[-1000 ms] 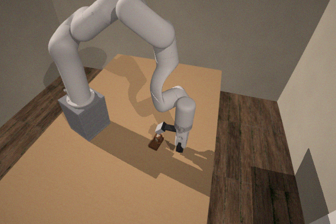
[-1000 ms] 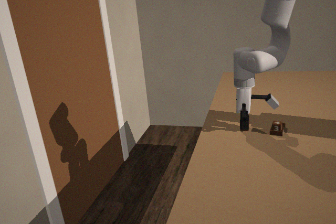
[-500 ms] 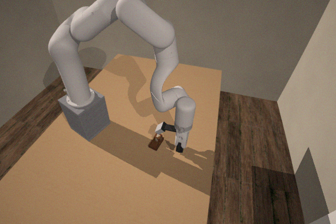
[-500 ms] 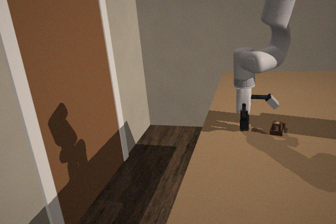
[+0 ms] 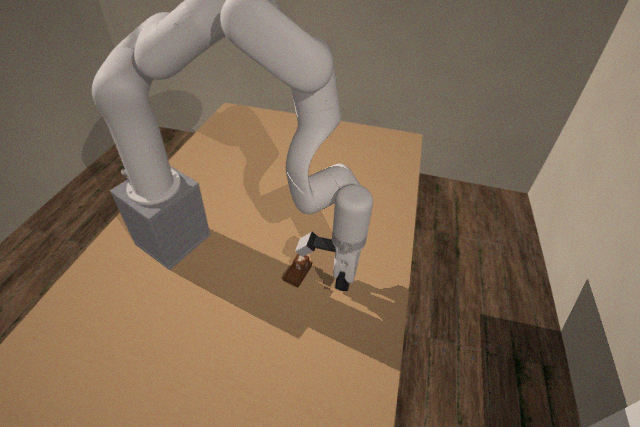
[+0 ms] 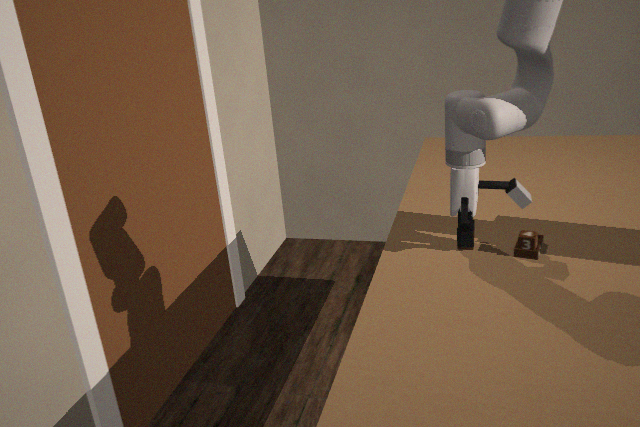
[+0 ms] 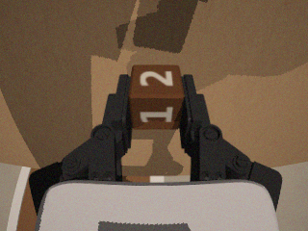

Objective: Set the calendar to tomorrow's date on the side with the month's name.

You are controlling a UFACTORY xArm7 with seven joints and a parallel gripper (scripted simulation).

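Now: the digit cube 1 cm below my hand. Also, from my hand: brown calendar tray (12 cm behind, 2 cm below, 1 cm to the right).
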